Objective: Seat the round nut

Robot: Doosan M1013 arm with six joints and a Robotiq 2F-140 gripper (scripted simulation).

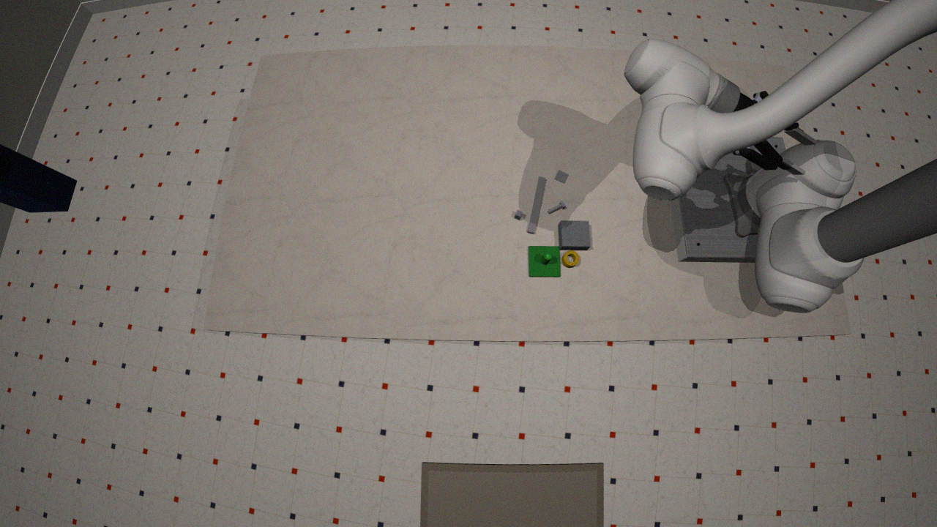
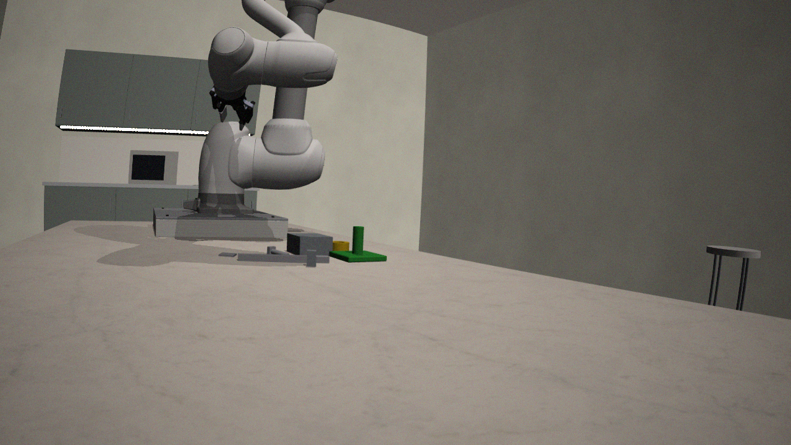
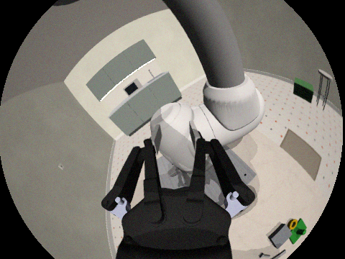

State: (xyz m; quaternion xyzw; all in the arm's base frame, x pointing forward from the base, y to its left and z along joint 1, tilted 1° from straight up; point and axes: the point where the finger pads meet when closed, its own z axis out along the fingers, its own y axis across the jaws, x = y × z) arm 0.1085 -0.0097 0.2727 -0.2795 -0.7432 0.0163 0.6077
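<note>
My gripper is now 42 cm short of the grey block, 7 cm to the right of it and 31 cm above it. Also, from my hand: small bolt (45 cm ahead, 1 cm to the right, 32 cm below); long grey bar (50 cm ahead, 2 cm to the right, 32 cm below).
</note>
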